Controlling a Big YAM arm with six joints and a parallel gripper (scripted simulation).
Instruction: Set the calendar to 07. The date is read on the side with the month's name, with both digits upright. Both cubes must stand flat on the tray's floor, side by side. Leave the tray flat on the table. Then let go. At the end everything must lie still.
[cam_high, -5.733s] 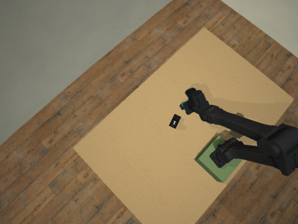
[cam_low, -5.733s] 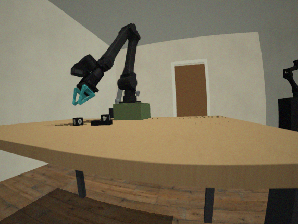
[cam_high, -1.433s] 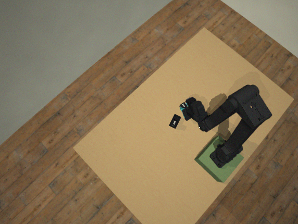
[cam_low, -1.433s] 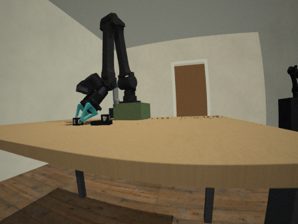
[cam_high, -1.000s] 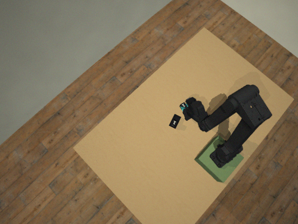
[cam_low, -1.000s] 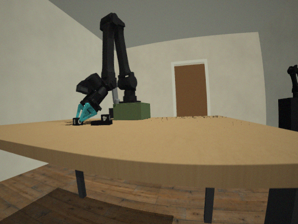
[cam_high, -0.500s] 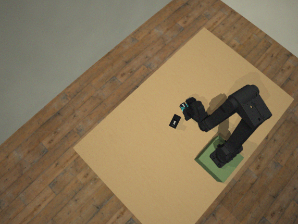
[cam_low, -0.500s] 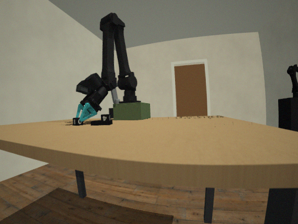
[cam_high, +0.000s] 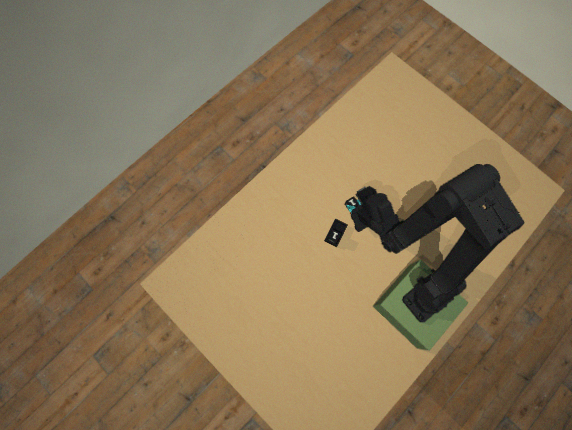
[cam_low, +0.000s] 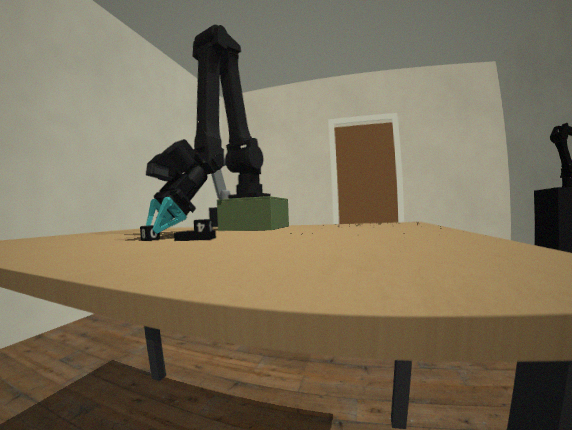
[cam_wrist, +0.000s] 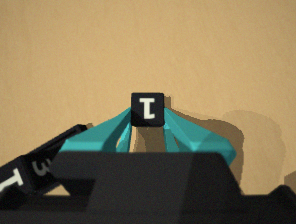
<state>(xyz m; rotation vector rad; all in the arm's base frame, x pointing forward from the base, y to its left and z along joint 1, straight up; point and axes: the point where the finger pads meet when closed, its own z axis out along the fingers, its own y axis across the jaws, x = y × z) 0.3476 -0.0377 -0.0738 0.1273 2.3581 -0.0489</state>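
The black calendar tray lies 100 mm to the left of my hand, 40 mm behind it and 20 mm below it. Also, from my hand: digit cube 10 mm below, 10 mm ahead.
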